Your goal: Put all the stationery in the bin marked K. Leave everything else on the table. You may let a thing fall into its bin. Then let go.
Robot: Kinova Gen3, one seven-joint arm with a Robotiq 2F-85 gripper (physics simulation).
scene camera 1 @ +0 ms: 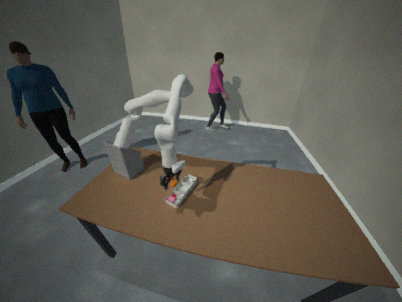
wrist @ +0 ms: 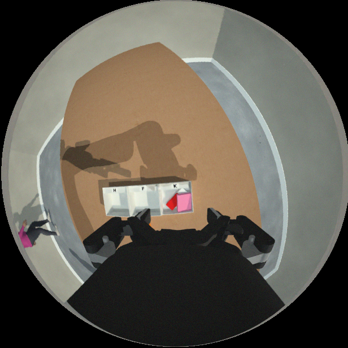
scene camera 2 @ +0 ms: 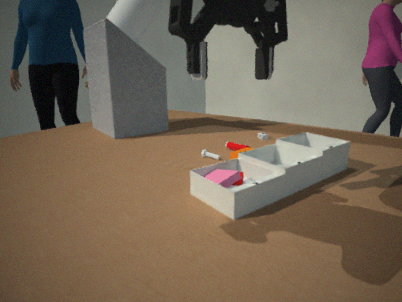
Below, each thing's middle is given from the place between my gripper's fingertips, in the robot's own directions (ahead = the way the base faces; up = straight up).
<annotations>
Now: hand 12 cm above the white three-compartment tray (scene camera 2: 270, 173), 8 cm to the right of it and 4 cm short of it.
</annotations>
